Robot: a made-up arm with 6 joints.
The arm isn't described. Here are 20 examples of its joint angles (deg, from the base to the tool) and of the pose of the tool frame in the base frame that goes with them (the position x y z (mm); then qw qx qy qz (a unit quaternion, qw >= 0)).
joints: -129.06 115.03 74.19 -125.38 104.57 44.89
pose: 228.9 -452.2 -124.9 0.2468 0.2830 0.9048 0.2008
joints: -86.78 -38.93 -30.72 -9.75 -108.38 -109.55
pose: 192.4 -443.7 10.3 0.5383 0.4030 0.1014 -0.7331
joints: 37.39 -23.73 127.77 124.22 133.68 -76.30
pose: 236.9 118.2 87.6 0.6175 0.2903 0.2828 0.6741
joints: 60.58 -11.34 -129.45 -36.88 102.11 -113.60
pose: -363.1 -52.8 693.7 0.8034 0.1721 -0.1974 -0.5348
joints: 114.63 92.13 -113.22 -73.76 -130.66 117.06
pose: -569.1 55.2 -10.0 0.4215 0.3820 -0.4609 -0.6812
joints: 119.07 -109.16 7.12 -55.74 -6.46 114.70
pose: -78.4 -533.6 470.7 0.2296 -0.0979 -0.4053 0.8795
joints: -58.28 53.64 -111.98 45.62 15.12 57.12
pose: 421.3 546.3 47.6 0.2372 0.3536 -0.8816 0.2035
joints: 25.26 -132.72 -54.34 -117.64 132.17 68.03
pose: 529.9 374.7 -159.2 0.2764 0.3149 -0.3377 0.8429
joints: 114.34 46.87 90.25 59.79 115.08 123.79
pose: -332.4 -400.0 199.7 0.2721 -0.4000 -0.5697 0.6644
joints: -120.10 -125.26 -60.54 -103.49 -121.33 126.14
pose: 52.9 -127.0 494.6 0.9160 -0.3572 0.0654 -0.1704
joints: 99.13 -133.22 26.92 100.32 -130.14 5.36
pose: -554.8 -308.3 198.5 0.7226 0.2873 0.5936 0.2074
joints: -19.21 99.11 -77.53 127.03 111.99 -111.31
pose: -66.5 523.1 226.7 0.5535 -0.4748 0.1260 -0.6725
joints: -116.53 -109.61 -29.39 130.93 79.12 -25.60
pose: 431.7 -490.1 -122.3 0.7975 0.4594 0.1163 0.3734
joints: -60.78 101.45 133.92 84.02 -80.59 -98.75
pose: -184.8 -333.4 206.9 0.3082 -0.3569 0.5188 -0.7131
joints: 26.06 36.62 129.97 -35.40 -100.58 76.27
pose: -125.4 -84.6 776.0 0.5432 0.3348 0.3920 -0.6627
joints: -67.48 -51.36 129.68 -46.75 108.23 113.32
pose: 40.2 377.0 216.2 0.5515 -0.7733 0.3038 -0.0745
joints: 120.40 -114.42 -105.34 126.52 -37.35 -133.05
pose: -1010.7 711.5 -218.9 0.1076 0.1695 -0.6054 -0.7702
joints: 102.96 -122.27 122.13 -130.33 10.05 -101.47
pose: 229.7 631.9 99.9 0.6990 -0.6764 0.0181 0.2315
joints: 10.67 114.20 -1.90 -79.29 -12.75 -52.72
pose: 217.1 260.9 -113.4 0.6297 0.6644 -0.3961 -0.0719
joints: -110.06 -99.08 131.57 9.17 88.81 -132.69
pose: -264.1 -527.2 316.6 0.8746 0.2107 -0.4220 0.1120
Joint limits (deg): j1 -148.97..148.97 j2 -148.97..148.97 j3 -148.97..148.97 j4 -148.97..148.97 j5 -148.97..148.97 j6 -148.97..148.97
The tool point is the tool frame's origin. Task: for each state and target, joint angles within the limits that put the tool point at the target. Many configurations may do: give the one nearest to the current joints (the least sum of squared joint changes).
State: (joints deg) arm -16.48 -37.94 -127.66 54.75 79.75 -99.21
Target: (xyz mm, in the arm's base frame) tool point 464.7 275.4 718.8
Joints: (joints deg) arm -22.85 -15.86 -148.97 59.55 52.16 -104.90
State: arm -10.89 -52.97 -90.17 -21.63 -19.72 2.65
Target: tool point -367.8 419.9 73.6
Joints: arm 34.02 -41.56 -45.59 -17.51 -25.59 5.42
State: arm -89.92 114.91 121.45 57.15 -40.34 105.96
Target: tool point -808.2 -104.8 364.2
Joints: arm -48.24 83.18 147.64 65.72 -55.51 127.78
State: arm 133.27 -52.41 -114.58 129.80 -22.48 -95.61
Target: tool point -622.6 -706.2 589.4
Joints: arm 148.97 -32.89 -68.38 141.50 -8.53 -104.32
